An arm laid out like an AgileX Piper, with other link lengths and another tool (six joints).
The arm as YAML. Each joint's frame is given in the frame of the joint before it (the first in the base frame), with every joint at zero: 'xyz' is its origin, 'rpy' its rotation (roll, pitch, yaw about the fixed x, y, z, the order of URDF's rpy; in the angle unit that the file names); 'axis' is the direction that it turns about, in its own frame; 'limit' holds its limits. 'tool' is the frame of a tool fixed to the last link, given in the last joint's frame.
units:
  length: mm
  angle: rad
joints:
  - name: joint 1
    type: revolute
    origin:
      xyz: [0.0, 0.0, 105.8]
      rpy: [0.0, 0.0, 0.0]
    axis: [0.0, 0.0, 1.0]
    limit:
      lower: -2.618
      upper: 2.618
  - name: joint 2
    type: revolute
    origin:
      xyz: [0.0, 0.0, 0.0]
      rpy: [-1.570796, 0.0, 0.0]
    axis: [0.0, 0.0, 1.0]
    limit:
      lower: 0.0
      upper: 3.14
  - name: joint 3
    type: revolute
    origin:
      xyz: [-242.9, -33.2, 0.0]
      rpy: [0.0, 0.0, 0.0]
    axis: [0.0, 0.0, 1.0]
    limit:
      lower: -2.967
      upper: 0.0
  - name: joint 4
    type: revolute
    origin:
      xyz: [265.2, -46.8, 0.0]
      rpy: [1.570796, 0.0, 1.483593]
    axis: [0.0, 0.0, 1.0]
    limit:
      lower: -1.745
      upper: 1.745
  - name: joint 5
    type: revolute
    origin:
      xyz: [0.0, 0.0, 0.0]
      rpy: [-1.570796, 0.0, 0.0]
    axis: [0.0, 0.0, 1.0]
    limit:
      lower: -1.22
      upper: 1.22
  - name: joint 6
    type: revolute
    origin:
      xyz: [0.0, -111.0, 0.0]
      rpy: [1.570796, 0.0, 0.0]
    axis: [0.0, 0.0, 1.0]
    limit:
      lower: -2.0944
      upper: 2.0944
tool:
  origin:
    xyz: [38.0, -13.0, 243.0]
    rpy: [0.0, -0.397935, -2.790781]
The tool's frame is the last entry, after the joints.
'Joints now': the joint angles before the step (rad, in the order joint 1, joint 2, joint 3, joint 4, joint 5, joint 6). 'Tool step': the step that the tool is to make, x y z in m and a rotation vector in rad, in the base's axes. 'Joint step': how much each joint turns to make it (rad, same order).
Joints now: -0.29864, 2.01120, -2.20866, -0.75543, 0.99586, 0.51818
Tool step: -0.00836, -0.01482, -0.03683, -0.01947, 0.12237, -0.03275
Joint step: 0.00098, 0.10342, -0.05927, -0.04093, 0.06080, -0.03958
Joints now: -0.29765, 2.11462, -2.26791, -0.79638, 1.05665, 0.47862
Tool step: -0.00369, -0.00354, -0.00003, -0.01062, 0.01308, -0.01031
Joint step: 0.00044, 0.00878, -0.00820, -0.01535, 0.01124, -0.00162
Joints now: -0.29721, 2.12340, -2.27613, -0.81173, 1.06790, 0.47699
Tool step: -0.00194, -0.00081, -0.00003, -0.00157, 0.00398, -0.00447
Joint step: 0.00000, 0.00048, -0.00063, -0.00366, 0.00510, 0.00001
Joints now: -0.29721, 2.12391, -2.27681, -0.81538, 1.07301, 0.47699
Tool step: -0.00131, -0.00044, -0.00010, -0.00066, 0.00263, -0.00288
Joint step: -0.00001, 0.00002, -0.00002, -0.00204, 0.00338, -0.00001
